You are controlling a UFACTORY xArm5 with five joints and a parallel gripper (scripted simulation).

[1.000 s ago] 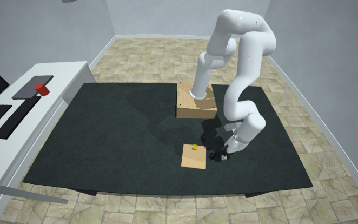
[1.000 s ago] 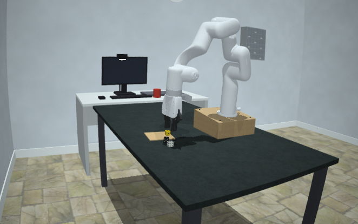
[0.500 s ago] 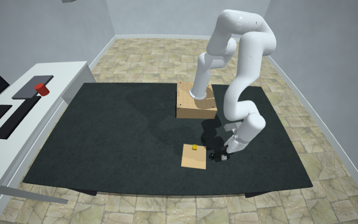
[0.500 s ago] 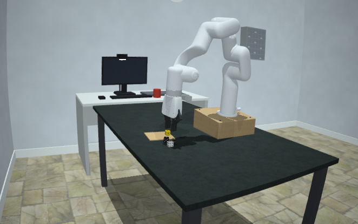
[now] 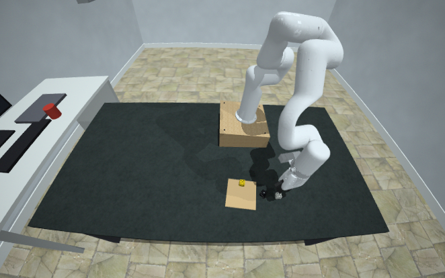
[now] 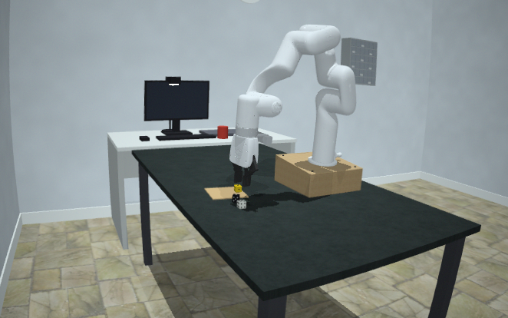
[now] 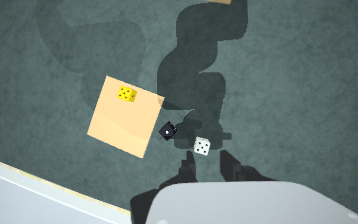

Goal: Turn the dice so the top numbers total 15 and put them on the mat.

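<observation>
Right now the white die is 90 mm below my hand. Also, from my hand: black die: 90 mm below, 70 mm to the right, 20 mm behind; then tan mat: 170 mm to the right, 100 mm below, 30 mm behind; then yellow die: 160 mm to the right, 90 mm below, 80 mm behind.
</observation>
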